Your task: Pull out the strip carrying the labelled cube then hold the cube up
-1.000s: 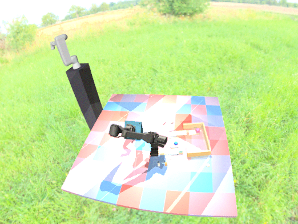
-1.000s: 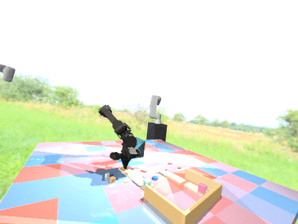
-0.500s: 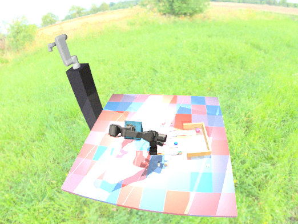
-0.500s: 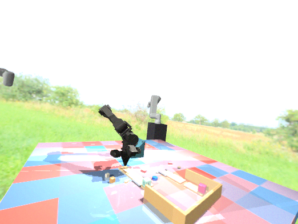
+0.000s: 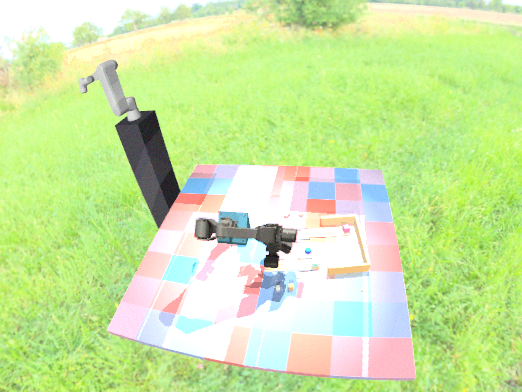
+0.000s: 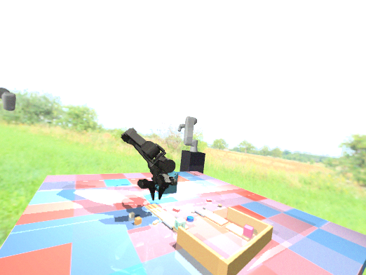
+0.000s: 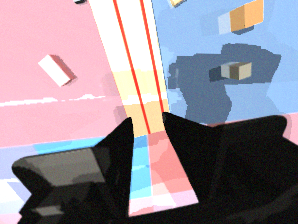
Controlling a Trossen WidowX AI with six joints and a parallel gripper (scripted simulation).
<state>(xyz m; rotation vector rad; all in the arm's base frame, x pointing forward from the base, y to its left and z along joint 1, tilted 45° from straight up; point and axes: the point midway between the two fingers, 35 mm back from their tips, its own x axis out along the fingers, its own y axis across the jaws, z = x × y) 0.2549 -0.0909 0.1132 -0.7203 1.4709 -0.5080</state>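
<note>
My gripper tip is now 80 mm short of the strip, 20 mm to the right of it and 40 mm above it. From my gripper tip the other things lie so: blue disc: 140 mm ahead, 110 mm to the left, 40 mm below; tan cube: 100 mm ahead, 110 mm to the right, 30 mm below.
</note>
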